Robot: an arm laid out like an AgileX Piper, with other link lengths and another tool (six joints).
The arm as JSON. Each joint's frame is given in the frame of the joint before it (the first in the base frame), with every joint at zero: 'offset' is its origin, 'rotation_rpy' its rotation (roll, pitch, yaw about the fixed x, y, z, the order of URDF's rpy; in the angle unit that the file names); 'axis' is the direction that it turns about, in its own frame. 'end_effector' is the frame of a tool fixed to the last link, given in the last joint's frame.
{
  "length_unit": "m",
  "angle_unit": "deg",
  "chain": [
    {
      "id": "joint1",
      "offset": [
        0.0,
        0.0,
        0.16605
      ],
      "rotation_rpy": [
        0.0,
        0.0,
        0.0
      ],
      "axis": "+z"
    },
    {
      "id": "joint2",
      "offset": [
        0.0,
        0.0,
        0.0
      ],
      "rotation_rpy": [
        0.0,
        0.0,
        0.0
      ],
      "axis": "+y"
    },
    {
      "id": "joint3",
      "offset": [
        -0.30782,
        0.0,
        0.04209
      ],
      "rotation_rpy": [
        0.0,
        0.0,
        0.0
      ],
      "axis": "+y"
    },
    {
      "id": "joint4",
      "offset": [
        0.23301,
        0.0,
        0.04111
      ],
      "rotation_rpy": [
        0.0,
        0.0,
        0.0
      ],
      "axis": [
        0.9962,
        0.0,
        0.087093
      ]
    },
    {
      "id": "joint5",
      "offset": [
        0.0,
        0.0,
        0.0
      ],
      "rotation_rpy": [
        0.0,
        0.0,
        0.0
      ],
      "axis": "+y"
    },
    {
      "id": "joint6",
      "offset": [
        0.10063,
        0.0,
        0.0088
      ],
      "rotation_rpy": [
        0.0,
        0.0,
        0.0
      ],
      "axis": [
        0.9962,
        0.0,
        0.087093
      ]
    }
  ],
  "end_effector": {
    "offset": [
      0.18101,
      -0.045,
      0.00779
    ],
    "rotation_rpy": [
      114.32,
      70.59,
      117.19
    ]
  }
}
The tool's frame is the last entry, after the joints.
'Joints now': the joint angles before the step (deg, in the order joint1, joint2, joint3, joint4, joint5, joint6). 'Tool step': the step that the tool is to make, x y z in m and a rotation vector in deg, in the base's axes. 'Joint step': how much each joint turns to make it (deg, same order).
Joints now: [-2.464, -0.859, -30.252, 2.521, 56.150, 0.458]
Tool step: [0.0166, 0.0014, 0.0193, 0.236, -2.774, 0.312]
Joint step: [-0.023, 3.270, 0.125, 0.775, -6.144, -0.485]
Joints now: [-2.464, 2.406, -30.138, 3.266, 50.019, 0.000]
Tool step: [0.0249, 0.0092, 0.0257, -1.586, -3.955, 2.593]
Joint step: [-0.013, 4.412, 0.744, 3.800, -8.878, -5.288]
